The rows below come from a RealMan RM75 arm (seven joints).
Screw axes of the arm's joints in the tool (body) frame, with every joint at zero. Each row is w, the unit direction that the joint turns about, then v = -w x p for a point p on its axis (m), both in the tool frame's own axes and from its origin. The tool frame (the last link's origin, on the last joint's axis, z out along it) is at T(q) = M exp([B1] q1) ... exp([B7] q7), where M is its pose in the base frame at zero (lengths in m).
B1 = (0, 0, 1, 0, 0, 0)
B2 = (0, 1, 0, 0.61, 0, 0)
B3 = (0, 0, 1, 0, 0, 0)
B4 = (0, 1, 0, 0.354, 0, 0)
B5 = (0, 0, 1, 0, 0, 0)
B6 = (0, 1, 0, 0.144, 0, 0)
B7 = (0, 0, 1, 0, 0, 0)
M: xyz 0 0 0.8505 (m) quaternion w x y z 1 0 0 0
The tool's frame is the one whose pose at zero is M.
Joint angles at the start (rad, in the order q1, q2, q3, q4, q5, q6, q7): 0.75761, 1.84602, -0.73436, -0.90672, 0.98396, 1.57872, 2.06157
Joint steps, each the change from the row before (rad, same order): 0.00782, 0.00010, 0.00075, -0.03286, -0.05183, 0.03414, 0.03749; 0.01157, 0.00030, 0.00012, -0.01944, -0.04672, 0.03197, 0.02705; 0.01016, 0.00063, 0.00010, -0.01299, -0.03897, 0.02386, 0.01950; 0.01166, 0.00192, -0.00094, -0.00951, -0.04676, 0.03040, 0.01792; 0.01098, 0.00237, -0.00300, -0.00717, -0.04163, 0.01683, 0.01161; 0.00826, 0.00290, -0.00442, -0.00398, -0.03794, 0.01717, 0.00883; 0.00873, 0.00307, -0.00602, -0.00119, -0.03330, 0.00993, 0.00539; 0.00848, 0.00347, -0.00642, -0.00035, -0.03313, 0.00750, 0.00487; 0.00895, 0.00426, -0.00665, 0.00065, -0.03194, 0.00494, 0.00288; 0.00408, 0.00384, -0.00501, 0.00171, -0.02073, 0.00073, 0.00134; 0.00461, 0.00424, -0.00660, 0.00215, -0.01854, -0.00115, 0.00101; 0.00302, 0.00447, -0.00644, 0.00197, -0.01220, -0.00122, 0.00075
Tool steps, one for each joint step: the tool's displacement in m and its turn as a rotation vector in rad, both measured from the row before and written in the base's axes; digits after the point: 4 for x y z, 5 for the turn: -0.0013, -0.0023, 0.0025, -0.02441, -0.04061, -0.02092; -0.0015, -0.0018, 0.0007, -0.02729, -0.03578, -0.01725; -0.0009, -0.0013, 0.0003, -0.02065, -0.03007, -0.01506; -0.0001, -0.0023, -0.0010, -0.03044, -0.03567, -0.01871; -0.0001, -0.0007, -0.0009, -0.01857, -0.03500, -0.01331; 0.0009, -0.0015, -0.0016, -0.02128, -0.03211, -0.01410; 0.0004, -0.0005, -0.0019, -0.01649, -0.02989, -0.00946; 0.0006, -0.0003, -0.0019, -0.01469, -0.03007, -0.00940; 0.0003, 0.0000, -0.0022, -0.01336, -0.02928, -0.00670; 0.0010, -0.0002, -0.0020, -0.00826, -0.01890, -0.00569; 0.0004, 0.0001, -0.0024, -0.00792, -0.01806, -0.00323; 0.0001, -0.0001, -0.0026, -0.00763, -0.01223, -0.00174
